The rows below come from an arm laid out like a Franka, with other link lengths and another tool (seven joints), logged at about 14 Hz.
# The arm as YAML. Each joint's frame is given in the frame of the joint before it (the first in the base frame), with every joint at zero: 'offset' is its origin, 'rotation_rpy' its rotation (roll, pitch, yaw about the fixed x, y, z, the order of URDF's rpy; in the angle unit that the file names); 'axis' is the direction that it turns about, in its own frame. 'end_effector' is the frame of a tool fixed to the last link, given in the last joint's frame.
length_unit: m
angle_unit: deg
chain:
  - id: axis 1
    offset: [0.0, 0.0, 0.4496]
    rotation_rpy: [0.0, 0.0, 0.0]
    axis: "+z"
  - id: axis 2
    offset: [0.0, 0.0, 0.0]
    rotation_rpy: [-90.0, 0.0, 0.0]
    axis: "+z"
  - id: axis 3
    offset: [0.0, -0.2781, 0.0]
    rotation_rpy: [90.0, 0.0, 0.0]
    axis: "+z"
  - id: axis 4
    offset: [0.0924, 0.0, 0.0]
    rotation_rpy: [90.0, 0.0, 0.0]
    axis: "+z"
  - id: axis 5
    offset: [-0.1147, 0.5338, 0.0]
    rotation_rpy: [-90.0, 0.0, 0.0]
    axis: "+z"
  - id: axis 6
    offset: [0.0, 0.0, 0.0]
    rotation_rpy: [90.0, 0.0, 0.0]
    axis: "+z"
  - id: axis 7
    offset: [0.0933, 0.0, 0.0]
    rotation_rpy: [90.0, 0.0, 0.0]
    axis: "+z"
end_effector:
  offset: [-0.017, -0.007, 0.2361]
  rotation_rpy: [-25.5, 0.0, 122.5]
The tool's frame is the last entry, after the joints.
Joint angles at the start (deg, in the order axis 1, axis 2, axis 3, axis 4, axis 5, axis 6, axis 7):
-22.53 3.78 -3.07 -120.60 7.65 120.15 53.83
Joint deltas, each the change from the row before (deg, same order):
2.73 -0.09 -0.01 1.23 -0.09 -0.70 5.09
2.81 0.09 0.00 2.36 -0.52 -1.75 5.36
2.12 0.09 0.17 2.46 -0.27 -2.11 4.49
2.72 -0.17 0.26 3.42 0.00 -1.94 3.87
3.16 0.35 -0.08 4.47 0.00 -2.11 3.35
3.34 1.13 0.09 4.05 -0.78 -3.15 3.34
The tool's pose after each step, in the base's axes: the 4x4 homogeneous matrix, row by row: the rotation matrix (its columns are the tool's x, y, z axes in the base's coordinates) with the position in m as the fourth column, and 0 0 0 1 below. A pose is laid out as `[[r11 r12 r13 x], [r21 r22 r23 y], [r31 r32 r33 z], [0 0 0 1]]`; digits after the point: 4 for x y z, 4 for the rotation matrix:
[[-0.8807 0.4321 0.1940 0.6578], [0.4686 0.7354 0.4895 -0.2356], [0.0689 0.5220 -0.8501 0.2879], [0 0 0 1]]
[[-0.8631 0.4606 0.2072 0.6790], [0.5004 0.7245 0.4740 -0.2075], [0.0682 0.5128 -0.8558 0.3085], [0 0 0 1]]
[[-0.8464 0.4859 0.2177 0.6959], [0.5278 0.7116 0.4637 -0.1830], [0.0704 0.5074 -0.8588 0.3301], [0 0 0 1]]
[[-0.8416 0.4833 0.2411 0.7198], [0.5379 0.7092 0.4558 -0.1498], [0.0493 0.5133 -0.8568 0.3661], [0 0 0 1]]
[[-0.8425 0.4687 0.2657 0.7447], [0.5383 0.7119 0.4511 -0.1139], [0.0222 0.5231 -0.8520 0.4074], [0 0 0 1]]
[[-0.8487 0.4658 0.2506 0.7584], [0.5282 0.7222 0.4466 -0.0719], [0.0270 0.5114 -0.8589 0.4320], [0 0 0 1]]

